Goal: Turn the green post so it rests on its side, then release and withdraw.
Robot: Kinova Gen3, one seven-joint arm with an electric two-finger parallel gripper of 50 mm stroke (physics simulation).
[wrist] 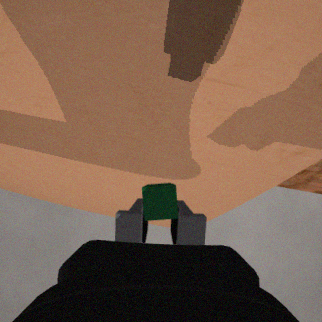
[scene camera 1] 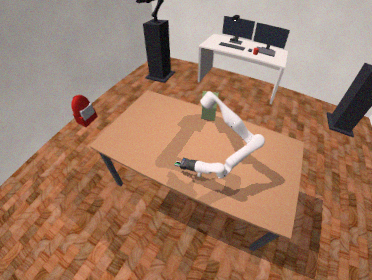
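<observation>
The green post is small and is held between the fingertips of my gripper. In the wrist view its squarish dark green end shows between the two grey fingers. The gripper is shut on the post. In the scene view the gripper lies nearly level above the near left part of the table, with its fingers pointing left. How far the post stands off the table top is hard to tell, and most of its length is hidden by the fingers.
The wooden table carries the white arm, whose base stands by a green block at the far edge. Arm shadows fall on the table. Beyond stand a white desk with monitors, dark pedestals and a red object.
</observation>
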